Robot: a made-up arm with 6 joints.
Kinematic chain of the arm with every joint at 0, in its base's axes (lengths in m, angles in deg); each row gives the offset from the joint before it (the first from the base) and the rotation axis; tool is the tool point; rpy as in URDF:
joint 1: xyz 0.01 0 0.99 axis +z
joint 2: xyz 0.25 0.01 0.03 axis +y
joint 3: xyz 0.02 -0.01 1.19 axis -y
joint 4: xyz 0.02 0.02 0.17 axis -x
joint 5: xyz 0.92 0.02 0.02 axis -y
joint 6: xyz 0.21 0 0 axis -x
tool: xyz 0 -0.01 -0.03 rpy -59.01 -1.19 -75.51
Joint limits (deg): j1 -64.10..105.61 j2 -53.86..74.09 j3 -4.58..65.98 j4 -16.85..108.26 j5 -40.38..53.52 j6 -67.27..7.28
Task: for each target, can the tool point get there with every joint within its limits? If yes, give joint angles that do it. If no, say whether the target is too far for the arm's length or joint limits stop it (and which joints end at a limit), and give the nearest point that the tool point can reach.
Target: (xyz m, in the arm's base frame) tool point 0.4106 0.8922 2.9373
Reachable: yes | joints 59.11 -8.97 21.75 66.52 27.97 -30.53
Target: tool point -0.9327 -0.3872 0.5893
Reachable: no: joint limits stop it (at a limit: joint 2, joint 3, joint 5, joint 6) | nearest point -1.4170 -0.5861 2.5011 | short by 1.982 m
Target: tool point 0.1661 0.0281 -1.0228
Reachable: no: joint limits stop it (at a limit: joint 2, joint 3, joint 5) | nearest point 1.6257 0.2908 0.2701 | short by 1.967 m
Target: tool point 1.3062 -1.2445 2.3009
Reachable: yes | joints -44.73 21.51 27.99 1.24 -30.67 -1.08
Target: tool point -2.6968 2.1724 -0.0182
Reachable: no: too far | nearest point -0.7749 2.0614 0.5726 | short by 2.014 m
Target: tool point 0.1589 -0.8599 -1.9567
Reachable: no: too far | nearest point 0.7517 -1.5233 0.2411 | short by 2.371 m
